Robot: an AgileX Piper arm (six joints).
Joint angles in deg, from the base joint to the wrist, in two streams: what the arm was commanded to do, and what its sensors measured. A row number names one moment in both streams.
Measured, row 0: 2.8 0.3 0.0 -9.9 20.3 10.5
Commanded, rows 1 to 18: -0.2 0.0 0.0 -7.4 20.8 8.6; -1.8 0.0 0.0 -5.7 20.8 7.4; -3.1 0.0 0.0 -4.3 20.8 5.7; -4.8 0.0 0.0 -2.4 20.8 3.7; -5.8 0.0 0.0 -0.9 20.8 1.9; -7.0 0.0 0.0 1.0 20.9 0.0; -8.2 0.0 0.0 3.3 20.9 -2.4; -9.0 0.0 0.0 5.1 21.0 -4.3; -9.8 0.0 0.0 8.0 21.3 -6.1; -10.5 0.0 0.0 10.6 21.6 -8.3; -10.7 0.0 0.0 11.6 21.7 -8.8; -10.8 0.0 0.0 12.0 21.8 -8.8; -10.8 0.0 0.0 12.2 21.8 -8.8; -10.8 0.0 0.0 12.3 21.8 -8.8; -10.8 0.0 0.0 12.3 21.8 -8.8; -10.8 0.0 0.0 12.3 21.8 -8.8; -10.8 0.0 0.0 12.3 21.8 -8.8; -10.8 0.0 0.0 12.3 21.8 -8.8
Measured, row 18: -10.3 0.2 0.0 11.7 21.7 -8.1
